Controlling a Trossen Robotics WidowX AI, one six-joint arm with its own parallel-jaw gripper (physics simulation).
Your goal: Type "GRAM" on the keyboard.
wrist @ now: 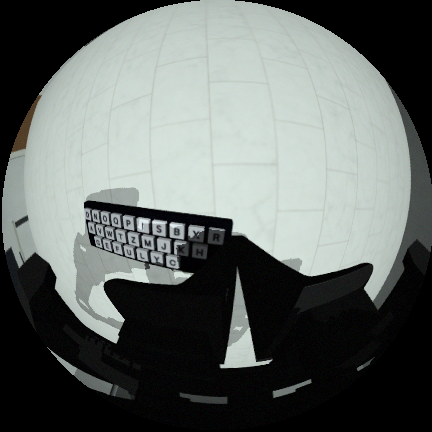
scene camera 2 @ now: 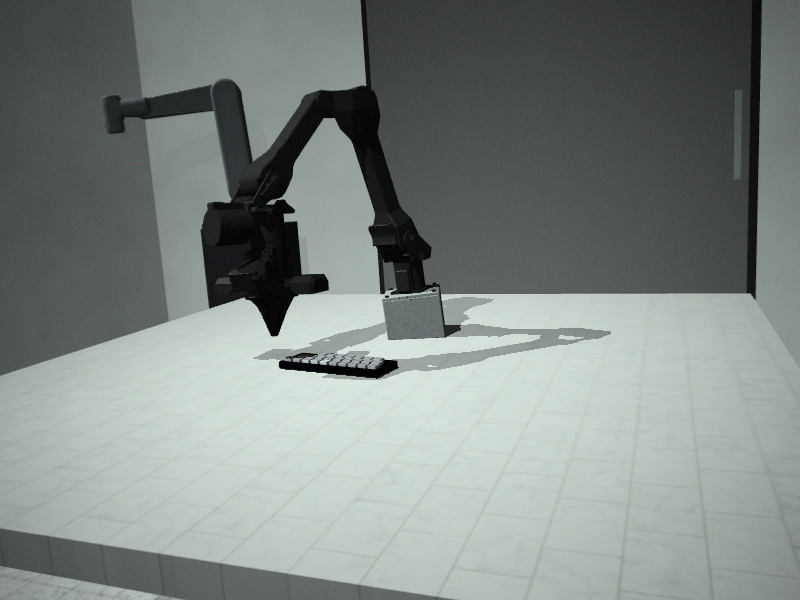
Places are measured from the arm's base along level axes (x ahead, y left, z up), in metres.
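Where they show: gripper, fingertip midpoint: (wrist: 235, 241) (scene camera 2: 274, 336); arm's base, origin of the base link: (scene camera 2: 411, 290).
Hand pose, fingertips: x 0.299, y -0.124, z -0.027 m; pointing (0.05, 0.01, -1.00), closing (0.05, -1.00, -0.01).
Note:
Things, the pixels of their top centre, and the offset from my fingertips. Level surfaces: height alone.
- black keyboard, middle of its top: (wrist: 136, 240) (scene camera 2: 336, 358) dx -0.026, dy +0.100, dz -0.040 m
- G key, middle of its top: (wrist: 97, 242) dx -0.037, dy +0.171, dz -0.040 m
- M key, middle of its top: (wrist: 147, 242) dx -0.028, dy +0.086, dz -0.040 m
- tiled table, its level: dz -0.058 m
The black keyboard (scene camera 2: 328, 369) with pale letter keys lies flat on the table. In the wrist view the keyboard (wrist: 210, 219) is left of centre. Its R key (wrist: 216, 236) is at the right end of the top row, in shadow. The A key (wrist: 91, 228) and G key (wrist: 98, 242) are at the left end of the lower rows, and the M key (wrist: 147, 243) is in the middle row. My gripper (scene camera 2: 274, 334) (wrist: 235, 241) is shut and empty. Its tips are above the table, near the R end of the keyboard, touching no key. The fingers hide the keyboard's lower right corner.
My arm rises from a pale block-shaped base (scene camera 2: 414, 315) on the tiled table (scene camera 2: 491, 445). A second grey arm (scene camera 2: 231, 135) stands behind, on a dark pedestal (scene camera 2: 217, 274). My arm's shadow falls across the table and part of the keyboard.

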